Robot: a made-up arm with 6 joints.
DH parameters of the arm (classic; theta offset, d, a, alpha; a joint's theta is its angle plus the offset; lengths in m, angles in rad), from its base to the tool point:
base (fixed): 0 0 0 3.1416
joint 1: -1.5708 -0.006 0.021 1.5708
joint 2: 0 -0.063 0.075 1.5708
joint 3: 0 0.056 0.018 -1.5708
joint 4: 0 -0.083 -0.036 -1.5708
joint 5: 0 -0.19 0.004 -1.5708
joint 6: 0 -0.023 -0.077 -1.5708
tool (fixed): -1.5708 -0.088 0 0
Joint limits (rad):
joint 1: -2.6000..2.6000
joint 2: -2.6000..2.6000
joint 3: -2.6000..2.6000
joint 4: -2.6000..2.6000
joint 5: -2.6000..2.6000
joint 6: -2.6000..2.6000
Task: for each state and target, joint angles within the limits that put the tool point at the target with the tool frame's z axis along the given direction. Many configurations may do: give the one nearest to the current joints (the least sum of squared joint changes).
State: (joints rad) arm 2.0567 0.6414 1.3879 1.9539 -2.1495 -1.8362
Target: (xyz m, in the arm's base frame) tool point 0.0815 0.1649 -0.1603 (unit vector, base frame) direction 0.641 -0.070 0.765
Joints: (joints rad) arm 2.5952 1.4926 1.9401 2.2899 -2.6000 -1.3078
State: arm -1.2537 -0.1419 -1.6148 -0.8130 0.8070 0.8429
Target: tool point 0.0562 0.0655 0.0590 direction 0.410 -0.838 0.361
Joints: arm -1.7884 -0.9974 -1.1959 -0.6400 0.9048 0.6946
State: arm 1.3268 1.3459 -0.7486 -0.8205 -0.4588 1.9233
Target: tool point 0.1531 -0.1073 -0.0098 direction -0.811 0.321 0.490
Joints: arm 1.9730 1.6540 -0.7313 -1.1004 -0.3019 1.7208
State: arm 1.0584 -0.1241 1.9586 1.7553 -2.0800 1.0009
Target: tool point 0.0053 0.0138 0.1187 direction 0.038 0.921 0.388
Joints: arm 1.2168 -0.1711 2.4400 1.3689 -1.2858 1.2752
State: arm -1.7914 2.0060 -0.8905 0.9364 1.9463 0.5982
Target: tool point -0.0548 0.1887 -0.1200 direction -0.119 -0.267 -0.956
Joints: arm -1.3604 1.9629 -0.4857 0.8500 1.7186 0.7233
